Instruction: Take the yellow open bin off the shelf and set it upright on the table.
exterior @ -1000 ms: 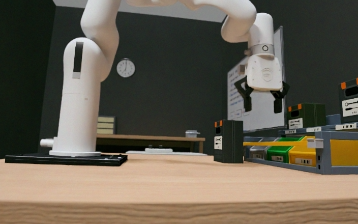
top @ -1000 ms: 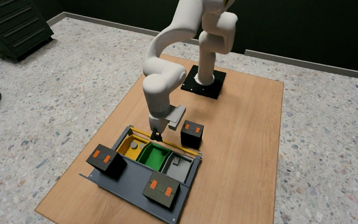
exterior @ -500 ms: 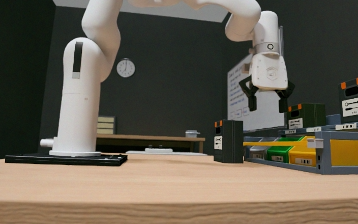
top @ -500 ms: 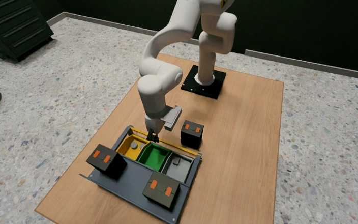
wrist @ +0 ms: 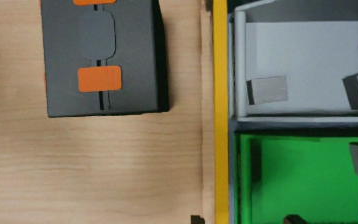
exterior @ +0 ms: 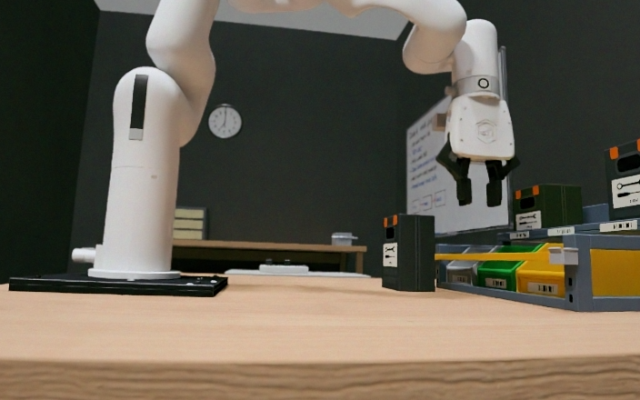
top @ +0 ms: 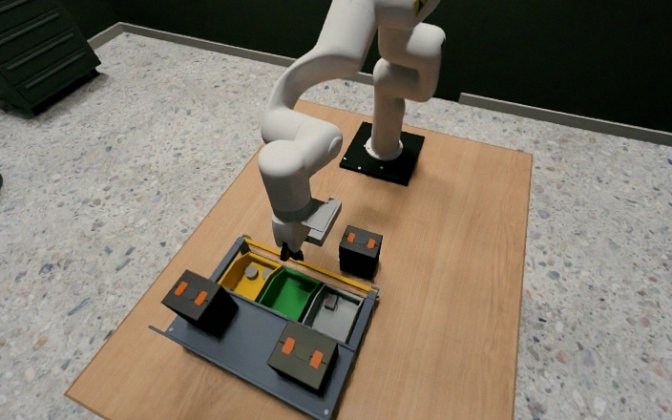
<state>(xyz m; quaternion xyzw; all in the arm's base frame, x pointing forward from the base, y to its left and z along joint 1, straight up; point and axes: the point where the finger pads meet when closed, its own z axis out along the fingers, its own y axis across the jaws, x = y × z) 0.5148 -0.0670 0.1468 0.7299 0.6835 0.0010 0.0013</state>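
The thin yellow strip is 10 cm below my hand. The rest, counted from my hand: dark box 12 cm to the left, 9 cm below, 7 cm behind; then green bin 12 cm below, 11 cm ahead, 1 cm to the right; then grey shelf 13 cm ahead, 9 cm below, 1 cm to the right.
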